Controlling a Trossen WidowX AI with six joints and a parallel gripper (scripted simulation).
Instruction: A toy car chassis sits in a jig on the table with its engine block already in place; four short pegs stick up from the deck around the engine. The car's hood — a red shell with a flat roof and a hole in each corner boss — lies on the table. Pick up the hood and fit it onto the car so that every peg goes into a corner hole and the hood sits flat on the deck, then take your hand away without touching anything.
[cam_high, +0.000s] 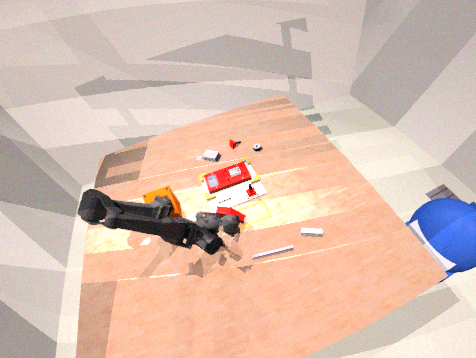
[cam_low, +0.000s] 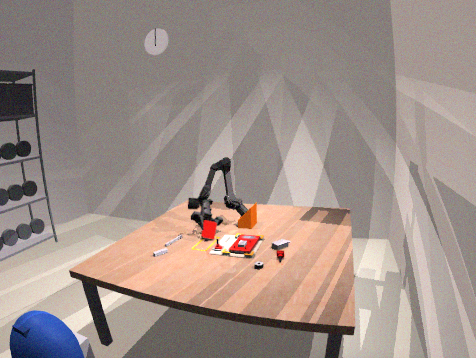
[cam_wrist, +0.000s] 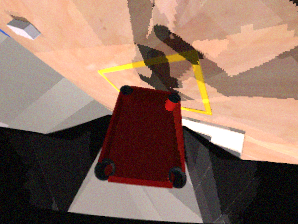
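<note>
My gripper tip is now 10 mm to the right of the red hood and 10 mm below it. The rest, counted from my gripper tip: grey rod 180 mm to the right, 80 mm ahead, 40 mm below.
</note>
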